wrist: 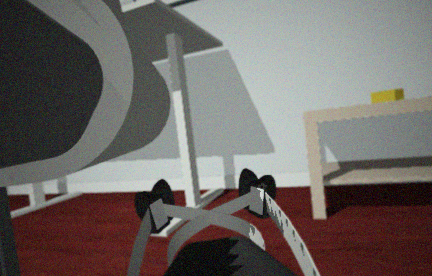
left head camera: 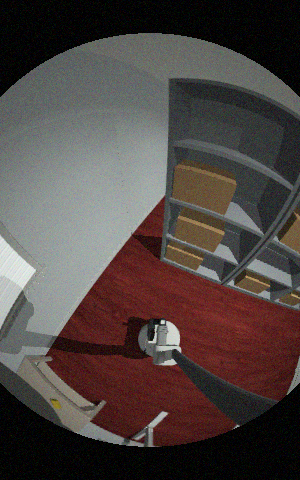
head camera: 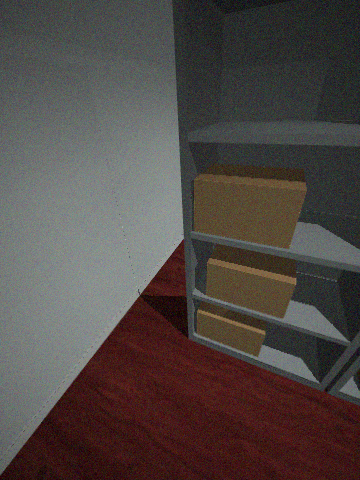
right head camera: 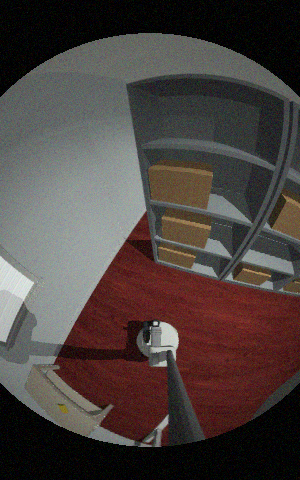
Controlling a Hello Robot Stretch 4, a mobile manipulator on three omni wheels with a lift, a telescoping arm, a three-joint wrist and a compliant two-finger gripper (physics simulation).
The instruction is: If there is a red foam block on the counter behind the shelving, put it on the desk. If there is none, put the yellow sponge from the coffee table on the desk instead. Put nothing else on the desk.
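Frame: origin at the robot's base, x ahead, y left, z up, level; metres.
Seen in the pictures: gripper, fingertip midpoint: [wrist: 205, 190] [left head camera: 149, 355] [right head camera: 146, 356].
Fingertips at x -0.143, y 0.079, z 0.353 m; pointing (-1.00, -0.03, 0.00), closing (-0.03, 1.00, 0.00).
Offsets run from my fingertips to a thing's top centre. "spot": to the spot under its first point. Level surfaces: height alone.
The grey shelving [head camera: 270, 137] [left head camera: 167, 175] [right head camera: 190, 145] stands beside the wall, with a narrow strip of floor at its left end. The counter and any red foam block do not show in these views. The yellow sponge @[dx -0.853, dy +0.780, dz +0.115 m] [left head camera: 56, 403] [right head camera: 63, 408] [wrist: 385, 96] lies on the pale wooden coffee table [left head camera: 40, 378] [right head camera: 42, 392] [wrist: 314, 165]. A white leg of the desk [left head camera: 149, 435] [wrist: 185, 150] shows; the desk's top surface is not visible in the wrist view. My gripper [wrist: 205, 190] is open and empty, its fingertips apart, well away from the sponge.
Cardboard boxes @[spot: dx +1.059, dy -0.325, dz +0.767 m] [head camera: 247, 210] [left head camera: 202, 187] [right head camera: 180, 185] stand on the shelves. The pale wall [head camera: 85, 175] runs along the left. A window with blinds [left head camera: 12, 275] [right head camera: 11, 300] is at the far left. Red wooden floor @[dz -0.380 m] [head camera: 165, 400] lies before the shelving.
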